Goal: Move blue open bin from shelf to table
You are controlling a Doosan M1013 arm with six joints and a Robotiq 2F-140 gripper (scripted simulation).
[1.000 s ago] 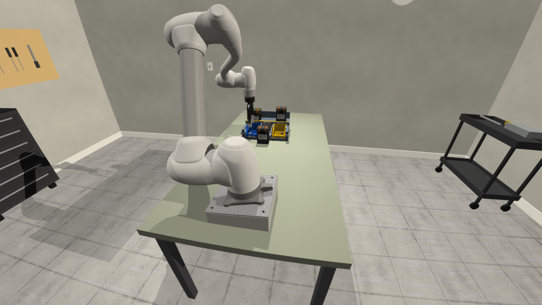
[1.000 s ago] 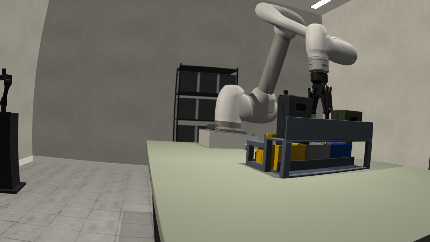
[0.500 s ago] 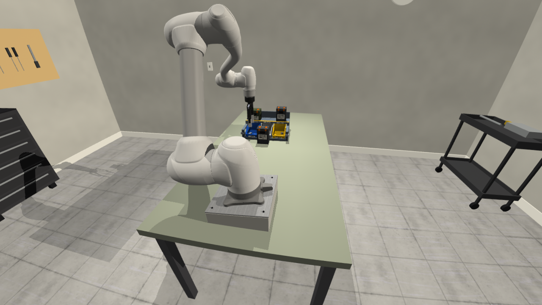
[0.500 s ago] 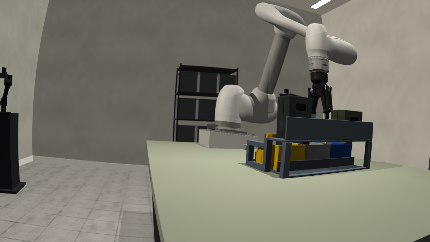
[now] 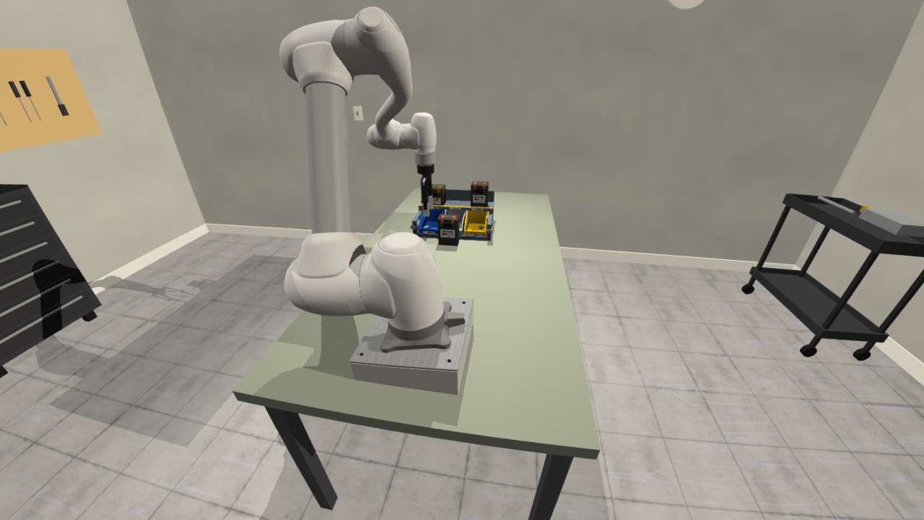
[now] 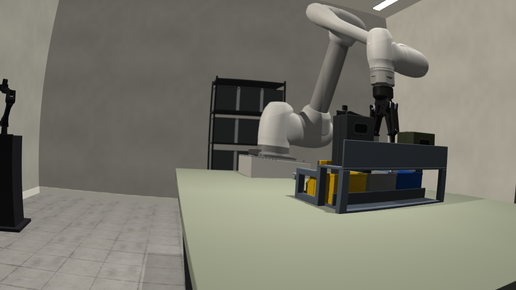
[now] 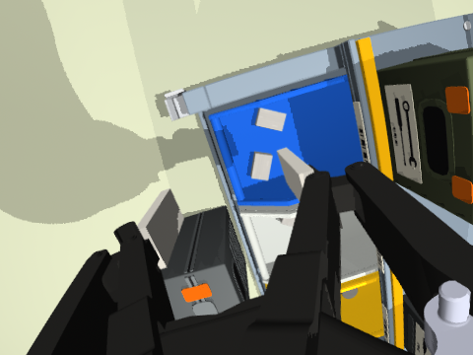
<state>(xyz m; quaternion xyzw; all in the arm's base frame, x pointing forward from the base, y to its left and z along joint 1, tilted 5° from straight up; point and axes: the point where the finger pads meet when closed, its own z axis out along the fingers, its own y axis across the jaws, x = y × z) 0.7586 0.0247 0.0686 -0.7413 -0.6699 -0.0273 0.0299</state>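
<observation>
The blue open bin lies 110 mm below my hand, 80 mm ahead of it and 10 mm to the right of it. From my hand the other things lie so: yellow bin (230 mm to the right, 110 mm below, 50 mm ahead); grey bin (120 mm to the right, 110 mm below, 60 mm ahead).
</observation>
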